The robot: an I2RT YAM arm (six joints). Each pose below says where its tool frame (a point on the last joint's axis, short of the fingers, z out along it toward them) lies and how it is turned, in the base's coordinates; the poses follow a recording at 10 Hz.
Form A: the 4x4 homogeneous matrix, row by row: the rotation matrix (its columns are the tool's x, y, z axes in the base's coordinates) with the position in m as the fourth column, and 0 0 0 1 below. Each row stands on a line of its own.
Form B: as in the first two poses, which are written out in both.
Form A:
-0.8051, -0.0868, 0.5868, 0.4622
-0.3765, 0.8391, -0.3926, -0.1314
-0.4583, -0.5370, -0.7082, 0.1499
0, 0, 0, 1
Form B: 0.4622, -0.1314, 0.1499, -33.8, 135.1, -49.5
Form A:
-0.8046, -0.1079, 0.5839, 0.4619
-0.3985, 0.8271, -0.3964, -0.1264
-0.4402, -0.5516, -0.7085, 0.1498
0, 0, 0, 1
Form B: 0.4619, -0.1264, 0.1498, -34.2, 135.1, -51.4
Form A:
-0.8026, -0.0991, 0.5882, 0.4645
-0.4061, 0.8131, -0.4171, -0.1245
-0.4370, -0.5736, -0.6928, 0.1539
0, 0, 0, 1
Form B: 0.4645, -0.1245, 0.1539, -35.3, 133.9, -52.7
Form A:
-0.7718, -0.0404, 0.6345, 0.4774
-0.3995, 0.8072, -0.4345, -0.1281
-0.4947, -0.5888, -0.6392, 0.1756
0, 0, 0, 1
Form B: 0.4774, -0.1281, 0.1756, -34.4, 129.7, -50.0
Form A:
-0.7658, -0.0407, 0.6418, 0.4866
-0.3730, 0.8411, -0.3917, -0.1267
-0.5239, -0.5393, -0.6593, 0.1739
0, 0, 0, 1
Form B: 0.4866, -0.1267, 0.1739, -31.4, 131.2, -45.8
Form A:
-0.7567, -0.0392, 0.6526, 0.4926
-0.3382, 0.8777, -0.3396, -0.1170
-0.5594, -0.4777, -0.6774, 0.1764
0, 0, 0, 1
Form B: 0.4926, -0.1170, 0.1764, -27.5, 132.6, -40.5
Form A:
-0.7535, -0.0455, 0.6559, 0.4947
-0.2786, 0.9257, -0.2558, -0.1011
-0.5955, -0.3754, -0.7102, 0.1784
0, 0, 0, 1
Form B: 0.4947, -0.1011, 0.1784, -21.3, 135.3, -32.2
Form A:
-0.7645, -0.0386, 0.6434, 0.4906
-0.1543, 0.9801, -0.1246, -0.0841
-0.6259, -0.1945, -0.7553, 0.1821
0, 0, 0, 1
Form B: 0.4906, -0.0841, 0.1821, -11.0, 139.1, -17.3
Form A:
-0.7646, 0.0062, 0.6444, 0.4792
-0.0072, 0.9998, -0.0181, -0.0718
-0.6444, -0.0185, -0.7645, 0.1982
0, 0, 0, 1
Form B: 0.4792, -0.0718, 0.1982, -1.6, 139.9, -1.6
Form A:
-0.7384, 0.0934, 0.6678, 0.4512
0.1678, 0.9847, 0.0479, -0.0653
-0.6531, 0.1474, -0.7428, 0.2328
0, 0, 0, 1
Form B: 0.4512, -0.0653, 0.2328, 4.1, 138.0, 12.7
